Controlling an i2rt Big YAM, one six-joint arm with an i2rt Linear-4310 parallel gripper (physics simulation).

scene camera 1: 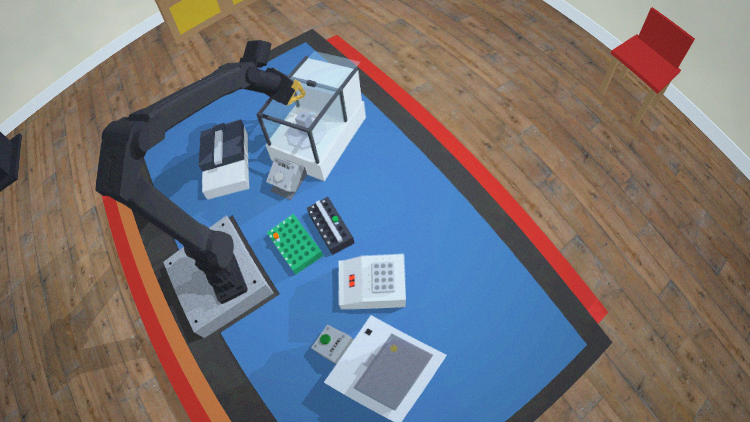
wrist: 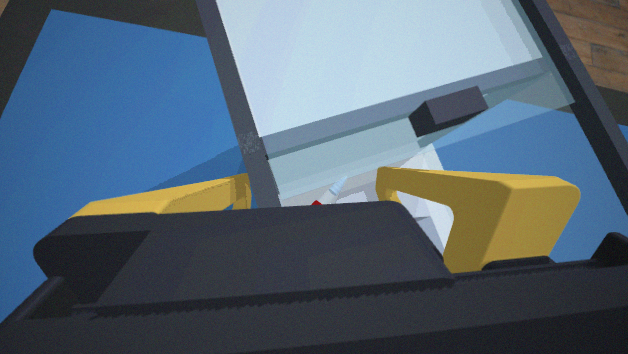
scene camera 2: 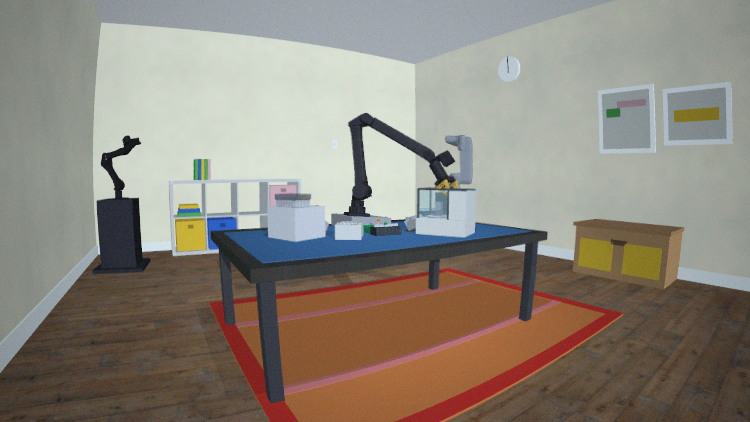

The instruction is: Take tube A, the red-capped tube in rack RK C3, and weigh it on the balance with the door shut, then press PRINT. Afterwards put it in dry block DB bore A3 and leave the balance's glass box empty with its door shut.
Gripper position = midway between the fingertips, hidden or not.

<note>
My gripper (scene camera 1: 296, 90) is open and touches a balance (wrist: 574, 143).
My gripper shows as well in the wrist view (wrist: 314, 181).
</note>
